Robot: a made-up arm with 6 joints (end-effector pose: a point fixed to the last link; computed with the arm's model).
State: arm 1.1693 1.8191 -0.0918 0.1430 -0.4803 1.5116
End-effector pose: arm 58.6 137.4 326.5 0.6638 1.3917 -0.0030
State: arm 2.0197 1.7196 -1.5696 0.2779 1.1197 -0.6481
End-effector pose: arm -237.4 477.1 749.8 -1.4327 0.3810 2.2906
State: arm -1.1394 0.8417 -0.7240 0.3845 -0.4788 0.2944
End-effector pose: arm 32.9 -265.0 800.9 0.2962 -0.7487 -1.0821
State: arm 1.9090 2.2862 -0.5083 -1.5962 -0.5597 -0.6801
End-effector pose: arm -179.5 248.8 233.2 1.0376 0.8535 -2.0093
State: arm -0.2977 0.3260 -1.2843 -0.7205 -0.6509 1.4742
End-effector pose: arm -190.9 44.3 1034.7 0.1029 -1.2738 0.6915
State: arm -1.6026 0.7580 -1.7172 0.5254 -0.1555 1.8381
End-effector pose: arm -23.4 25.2 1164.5 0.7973 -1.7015 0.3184
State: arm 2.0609 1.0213 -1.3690 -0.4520 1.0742 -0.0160
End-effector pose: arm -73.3 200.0 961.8 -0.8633 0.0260 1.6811
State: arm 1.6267 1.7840 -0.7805 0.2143 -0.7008 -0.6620
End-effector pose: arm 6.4 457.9 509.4 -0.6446 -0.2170 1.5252
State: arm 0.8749 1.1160 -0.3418 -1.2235 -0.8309 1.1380
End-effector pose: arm 115.6 197.2 560.6 -0.0133 0.4064 1.6568
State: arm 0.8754 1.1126 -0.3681 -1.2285 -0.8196 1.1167
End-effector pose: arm 120.1 201.5 571.5 -0.0396 0.3595 1.6567
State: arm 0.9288 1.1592 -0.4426 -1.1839 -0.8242 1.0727
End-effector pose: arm 124.5 229.4 590.6 -0.0341 0.2940 1.7012
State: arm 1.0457 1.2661 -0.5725 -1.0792 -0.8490 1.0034
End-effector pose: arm 120.9 287.6 615.3 0.0191 0.2123 1.7958
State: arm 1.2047 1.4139 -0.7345 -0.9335 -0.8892 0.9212
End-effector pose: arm 96.9 367.0 634.8 0.1180 0.1356 1.9133
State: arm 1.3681 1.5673 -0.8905 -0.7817 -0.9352 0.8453
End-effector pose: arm 50.3 444.4 640.3 0.2388 0.0885 2.0182
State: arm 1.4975 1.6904 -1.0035 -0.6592 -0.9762 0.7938
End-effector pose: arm -1.6 498.2 632.3 0.3446 0.0817 2.0881
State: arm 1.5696 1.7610 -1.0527 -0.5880 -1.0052 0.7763
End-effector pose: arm -35.9 522.5 618.5 0.4090 0.1078 2.1210
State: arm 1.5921 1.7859 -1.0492 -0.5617 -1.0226 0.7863
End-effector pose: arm -47.4 526.3 604.8 0.4357 0.1519 2.1285
